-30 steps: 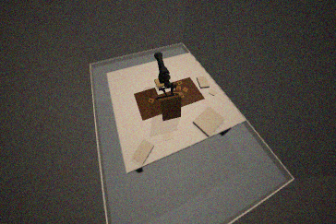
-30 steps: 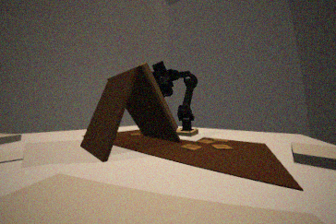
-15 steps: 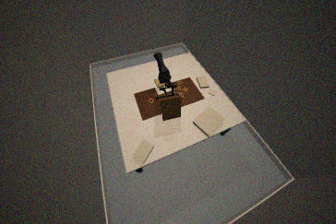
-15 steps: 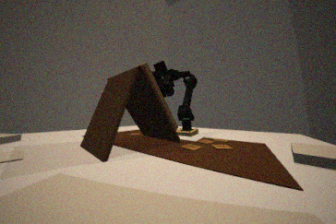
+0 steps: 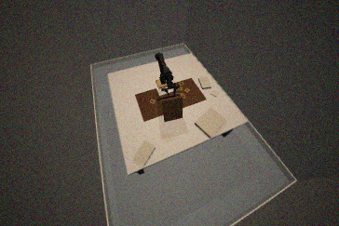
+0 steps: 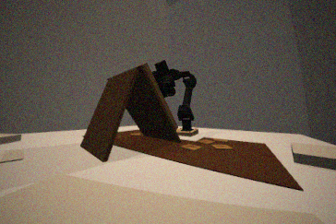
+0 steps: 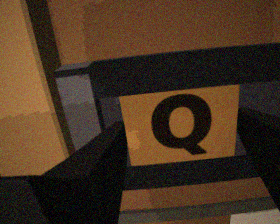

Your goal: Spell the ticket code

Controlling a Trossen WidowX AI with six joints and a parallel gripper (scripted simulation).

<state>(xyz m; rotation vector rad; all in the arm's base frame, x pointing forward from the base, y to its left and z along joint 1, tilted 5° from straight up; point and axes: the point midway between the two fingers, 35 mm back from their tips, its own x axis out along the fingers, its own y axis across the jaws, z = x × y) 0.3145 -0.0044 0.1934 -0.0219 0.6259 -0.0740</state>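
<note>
My gripper tip is now 80 mm above the white ticket, 70 mm to the left of it and 70 mm past it. Also, from my gripper tip: pale slip: 340 mm ahead, 170 mm below, 140 mm to the right; then brown mat: 170 mm below, 150 mm behind, 30 mm to the left.
</note>
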